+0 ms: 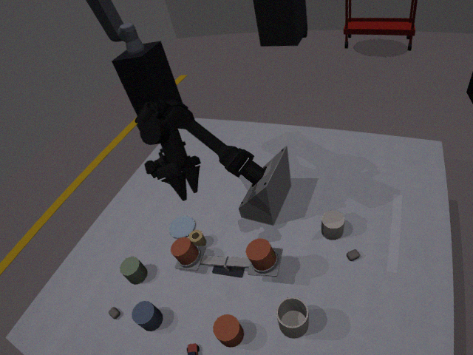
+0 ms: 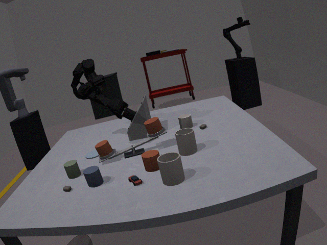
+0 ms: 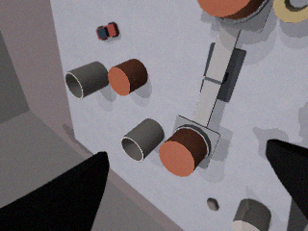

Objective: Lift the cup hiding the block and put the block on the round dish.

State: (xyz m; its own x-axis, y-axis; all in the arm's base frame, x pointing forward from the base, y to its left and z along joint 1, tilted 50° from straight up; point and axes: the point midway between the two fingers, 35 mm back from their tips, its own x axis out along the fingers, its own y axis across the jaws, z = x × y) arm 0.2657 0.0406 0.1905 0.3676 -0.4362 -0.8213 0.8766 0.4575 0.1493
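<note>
Now: the grey block 230 mm below my gripper tip, 60 mm to the right of it and 60 mm ahead of it. From my gripper tip the other things lie so: pale blue round dish: 260 mm below, 160 mm to the right, 60 mm behind; blue cup: 300 mm ahead, 230 mm below, 110 mm to the right; yellowish ring: 240 mm below, 60 mm to the right, 10 mm behind.
</note>
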